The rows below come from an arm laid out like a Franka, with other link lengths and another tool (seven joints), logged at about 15 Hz.
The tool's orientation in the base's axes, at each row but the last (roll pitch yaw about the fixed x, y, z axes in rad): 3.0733 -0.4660 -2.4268; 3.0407 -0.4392 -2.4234; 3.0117 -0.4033 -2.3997; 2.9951 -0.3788 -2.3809; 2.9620 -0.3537 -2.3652; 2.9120 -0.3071 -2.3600
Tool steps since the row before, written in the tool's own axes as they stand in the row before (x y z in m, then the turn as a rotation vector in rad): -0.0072 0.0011 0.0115 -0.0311 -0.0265 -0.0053; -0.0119 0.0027 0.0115 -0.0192 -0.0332 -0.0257; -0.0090 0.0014 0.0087 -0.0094 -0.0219 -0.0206; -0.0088 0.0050 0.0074 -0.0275 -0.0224 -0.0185; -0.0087 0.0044 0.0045 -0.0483 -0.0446 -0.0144; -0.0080 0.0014 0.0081 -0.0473 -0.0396 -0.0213
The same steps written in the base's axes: -0.0002 0.0023 -0.0134 0.0397 -0.0010 -0.0109; 0.0020 0.0069 -0.0152 0.0436 -0.0092 0.0120; 0.0020 0.0052 -0.0113 0.0279 -0.0075 0.0125; 0.0000 0.0083 -0.0094 0.0397 0.0034 0.0038; 0.0013 0.0085 -0.0064 0.0664 0.0001 -0.0109; 0.0015 0.0060 -0.0096 0.0651 0.0034 -0.0031
